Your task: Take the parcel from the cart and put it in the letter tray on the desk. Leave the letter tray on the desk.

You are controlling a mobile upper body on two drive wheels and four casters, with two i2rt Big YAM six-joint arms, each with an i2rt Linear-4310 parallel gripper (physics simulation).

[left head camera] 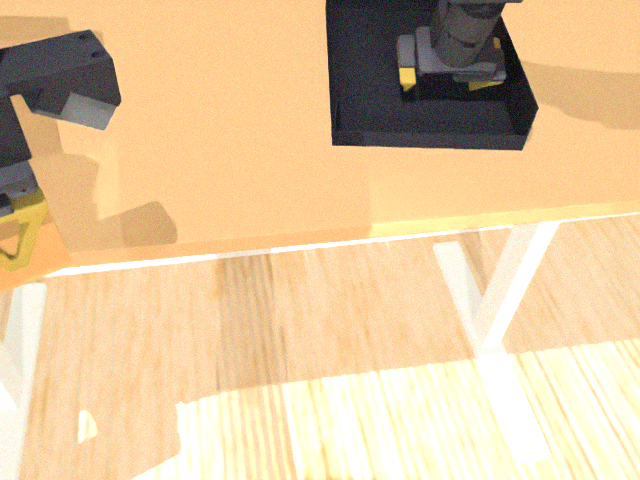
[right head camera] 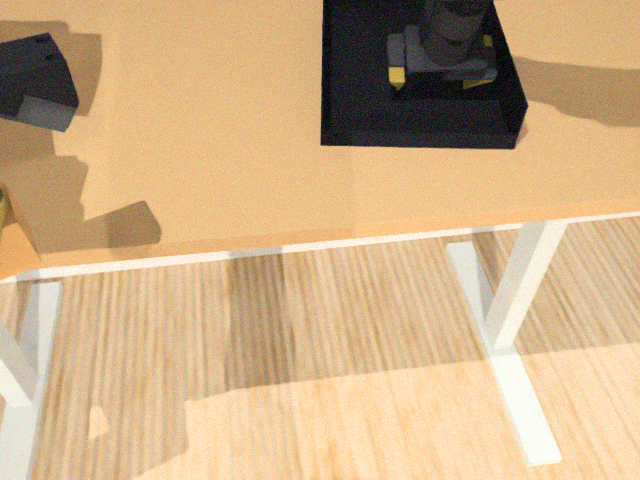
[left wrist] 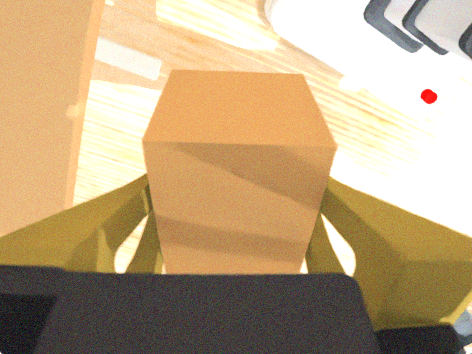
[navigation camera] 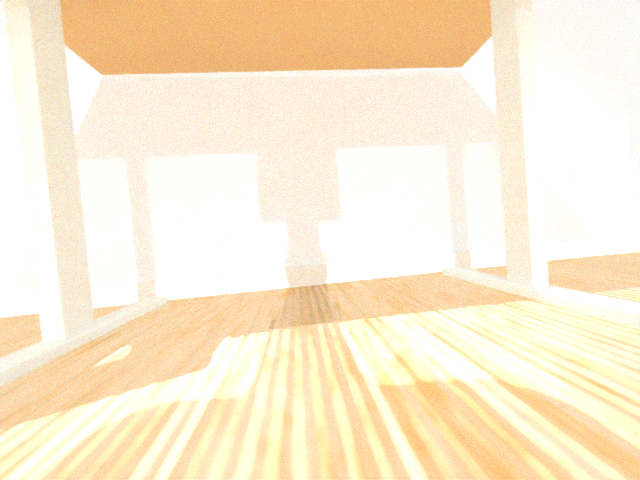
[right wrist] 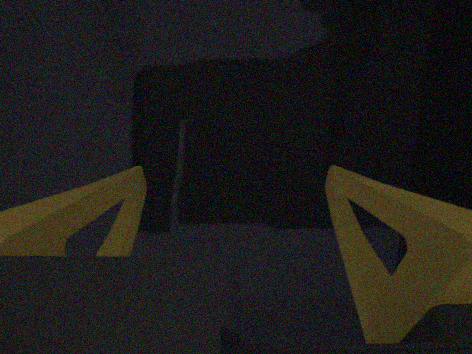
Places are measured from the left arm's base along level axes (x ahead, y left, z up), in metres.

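Pixels of known places: left gripper, fingertip midpoint: (left head camera: 9, 245) (left wrist: 234, 176); right gripper, fingertip midpoint: (left head camera: 437, 87) (right head camera: 430, 85) (right wrist: 235, 176).
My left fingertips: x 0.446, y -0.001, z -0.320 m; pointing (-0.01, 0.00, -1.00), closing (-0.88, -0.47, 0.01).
Behind a point stands the place of what it marks.
The parcel, a plain orange-brown box (left head camera: 49, 253) {x 0.433, y -0.035, z -0.316 m} (right head camera: 18, 253) {x 0.434, y -0.036, z -0.317 m} (left wrist: 237, 205) {x 0.451, y -0.013, z -0.287 m}, is held between the yellow fingers of my left gripper (left wrist: 234, 176) {x 0.446, y -0.001, z -0.320 m}. In the left wrist view floor shows behind it, and the desk edge lies to its left. The black letter tray (left head camera: 429, 140) {x 0.726, y -0.424, z -0.446 m} (right head camera: 418, 140) {x 0.727, y -0.424, z -0.448 m} (right wrist: 65, 100) {x 0.897, y -0.377, z -0.457 m} lies on the desk (left head camera: 232, 129) {x 0.769, y -0.166, z -0.460 m} (right head camera: 217, 129) {x 0.771, y -0.159, z -0.460 m} (left wrist: 40, 100) {x 0.581, y 0.095, z -0.460 m}. My right gripper (left head camera: 445, 87) {x 0.857, y -0.462, z -0.454 m} (right head camera: 436, 86) {x 0.857, y -0.462, z -0.454 m} (right wrist: 235, 176) {x 0.857, y -0.462, z -0.454 m} is open, pointing down within the tray's outline. Nothing shows between its fingers; the dark view hides how near the tray floor they are. The cart does not show.
White desk legs (left head camera: 516, 289) {x 0.979, y -0.820, z -1.122 m} (right head camera: 527, 289) {x 0.979, y -0.822, z -1.119 m} (navigation camera: 516, 155) {x 1.001, y -0.796, z -1.010 m} stand under the desk. A white rounded body with a red dot (left wrist: 428, 96) {x -0.234, y -0.055, z -1.118 m} shows at the upper right of the left wrist view. Arm shadows fall on the desk around the tray.
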